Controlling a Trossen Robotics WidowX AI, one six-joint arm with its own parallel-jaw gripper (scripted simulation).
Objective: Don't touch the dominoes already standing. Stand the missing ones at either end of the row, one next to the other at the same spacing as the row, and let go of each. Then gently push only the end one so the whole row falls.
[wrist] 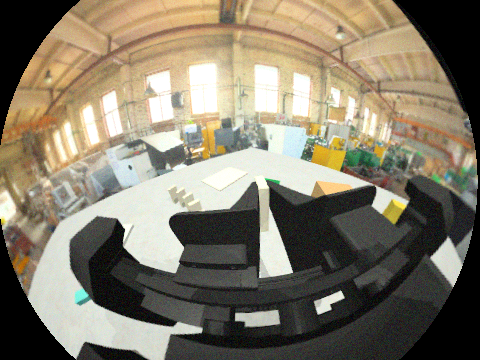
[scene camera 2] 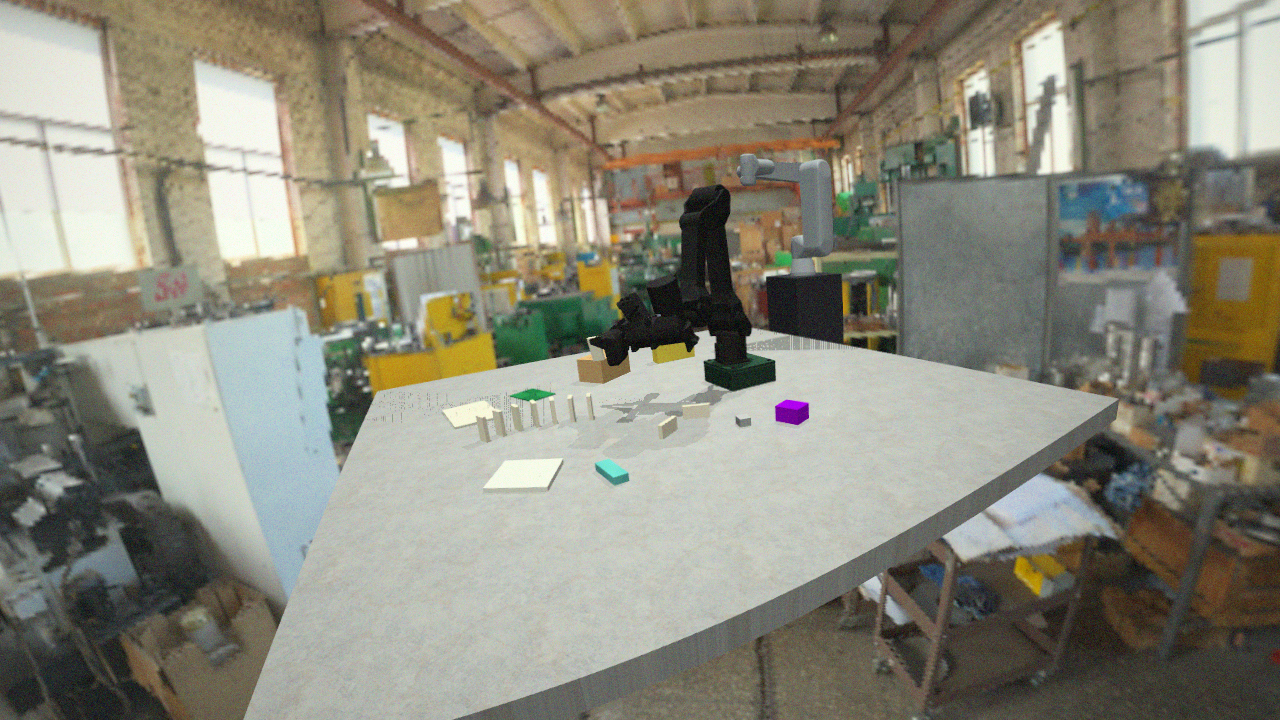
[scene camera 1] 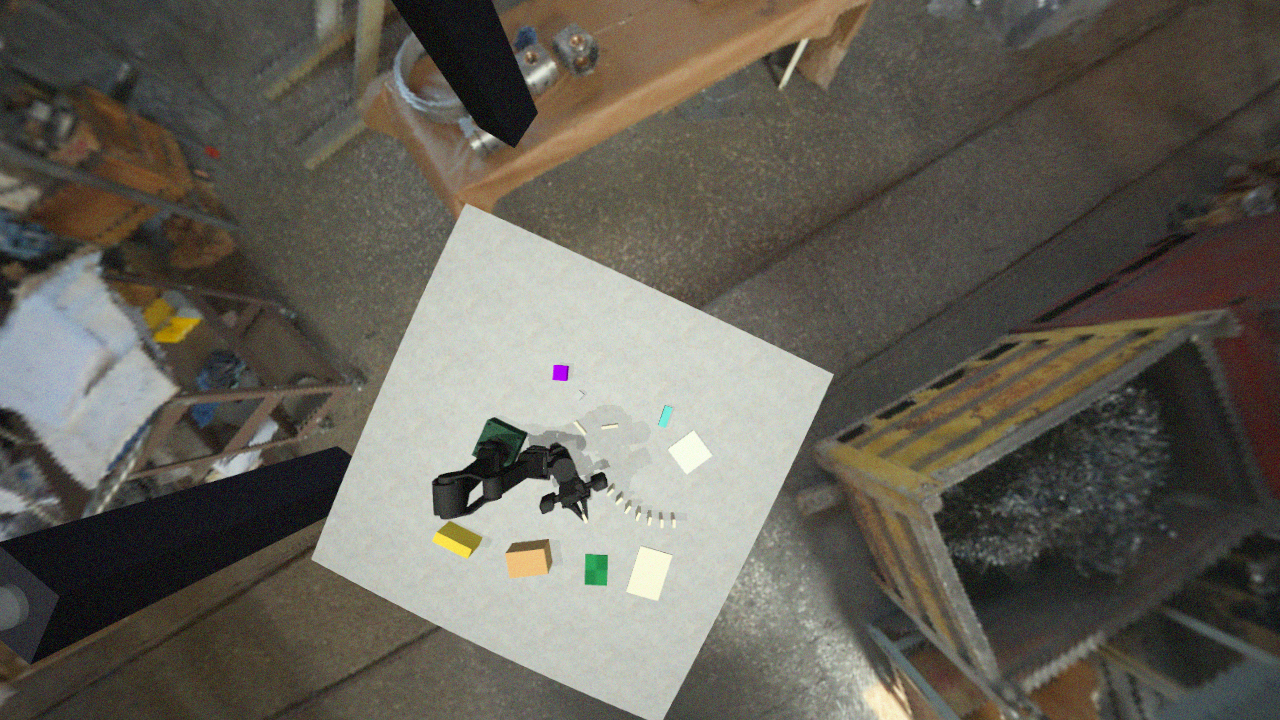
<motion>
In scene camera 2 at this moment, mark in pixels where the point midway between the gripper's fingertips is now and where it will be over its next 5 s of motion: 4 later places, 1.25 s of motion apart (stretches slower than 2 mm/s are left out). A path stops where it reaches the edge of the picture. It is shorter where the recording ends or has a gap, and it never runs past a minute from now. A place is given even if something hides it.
My gripper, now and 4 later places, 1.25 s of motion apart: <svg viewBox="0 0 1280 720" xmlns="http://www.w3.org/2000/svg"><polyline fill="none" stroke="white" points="591,341 616,332 618,372 604,372 617,356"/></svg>
</motion>
